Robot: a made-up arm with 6 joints.
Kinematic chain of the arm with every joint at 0, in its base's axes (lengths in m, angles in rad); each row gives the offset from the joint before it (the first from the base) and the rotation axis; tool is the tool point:
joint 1: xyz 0 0 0.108 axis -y
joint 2: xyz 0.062 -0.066 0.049 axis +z
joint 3: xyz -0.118 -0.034 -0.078 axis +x
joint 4: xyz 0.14 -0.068 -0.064 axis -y
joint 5: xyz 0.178 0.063 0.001 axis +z
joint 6: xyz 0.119 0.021 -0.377 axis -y
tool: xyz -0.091 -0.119 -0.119
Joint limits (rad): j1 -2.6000..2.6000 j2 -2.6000..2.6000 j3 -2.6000..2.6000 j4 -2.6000..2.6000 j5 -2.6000..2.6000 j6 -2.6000..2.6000
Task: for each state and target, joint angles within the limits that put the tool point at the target. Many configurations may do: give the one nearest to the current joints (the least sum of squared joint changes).
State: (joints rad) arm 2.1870 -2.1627 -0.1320 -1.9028 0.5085 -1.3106
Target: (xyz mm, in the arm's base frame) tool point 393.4 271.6 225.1
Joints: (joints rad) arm 1.8254 -2.0356 -0.1634 -1.2493 0.7746 -0.7992
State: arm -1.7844 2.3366 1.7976 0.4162 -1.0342 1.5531
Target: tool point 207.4 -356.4 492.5
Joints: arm -2.0226 2.5280 2.1418 0.1784 -1.3376 1.5996
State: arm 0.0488 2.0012 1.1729 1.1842 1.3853 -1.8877
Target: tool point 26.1 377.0 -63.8
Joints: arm 0.0692 1.5990 0.8434 0.7196 1.2459 -1.1525
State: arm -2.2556 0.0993 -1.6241 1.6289 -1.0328 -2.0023
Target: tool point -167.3 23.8 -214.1
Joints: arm -2.1566 0.3634 -1.6519 1.4550 -0.9153 -1.6201
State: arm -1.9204 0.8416 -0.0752 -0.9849 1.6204 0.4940
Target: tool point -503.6 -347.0 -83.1
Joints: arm -1.1377 1.0018 -0.0752 -1.1429 1.6561 -0.2466
